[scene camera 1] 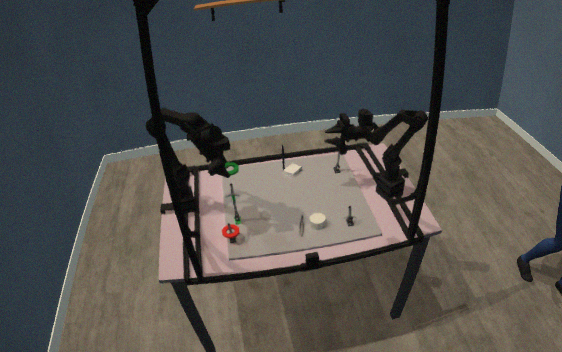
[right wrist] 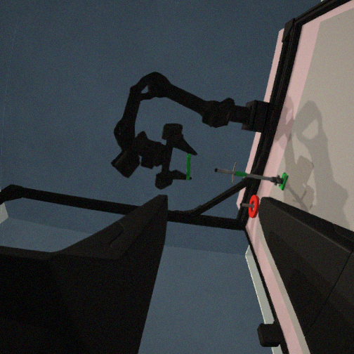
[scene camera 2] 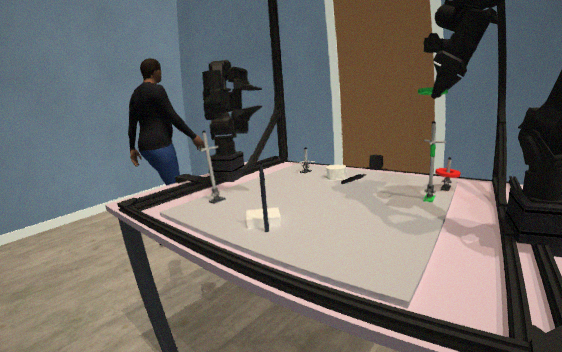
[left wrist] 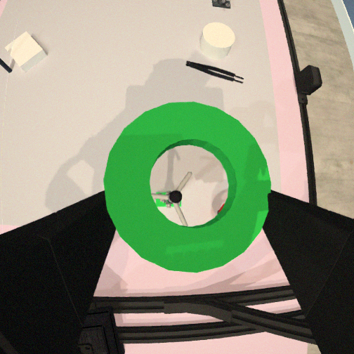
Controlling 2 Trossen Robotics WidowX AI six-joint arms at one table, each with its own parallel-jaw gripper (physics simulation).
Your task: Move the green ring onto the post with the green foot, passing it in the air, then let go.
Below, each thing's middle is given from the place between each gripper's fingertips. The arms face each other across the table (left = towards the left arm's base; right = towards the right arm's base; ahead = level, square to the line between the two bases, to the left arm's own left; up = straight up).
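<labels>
My left hand is 10 mm below the green ring (left wrist: 126,181). Counted from my right hand, the ring is 180 mm behind and 390 mm to the left. Going by its middle, the green ring is nearer to my left hand than to my right hand.
</labels>
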